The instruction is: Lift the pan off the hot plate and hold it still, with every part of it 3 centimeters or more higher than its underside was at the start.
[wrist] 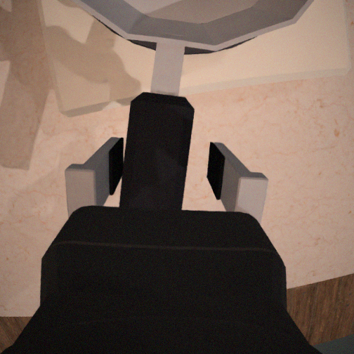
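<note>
The pan (pixel 167 31) is grey and many-sided, and part of it shows at the top of the wrist view. Its grey neck leads down to a black handle (pixel 157 150), which points toward the gripper's body. The pan is over the hot plate (pixel 300 65), a pale cream slab. My gripper (pixel 165 157) is open, with one finger on each side of the handle. The handle is nearer the left finger, and a wider gap shows on the right. The handle's rear end is hidden behind the gripper's black body. The height of the fingertips relative to the handle is hard to tell.
A pale, veined table top (pixel 300 210) lies beneath the slab. Its edge runs along the lower part of the view, with brown wood (pixel 320 310) beyond it. Shadows fall over the slab's left part and the table at the left.
</note>
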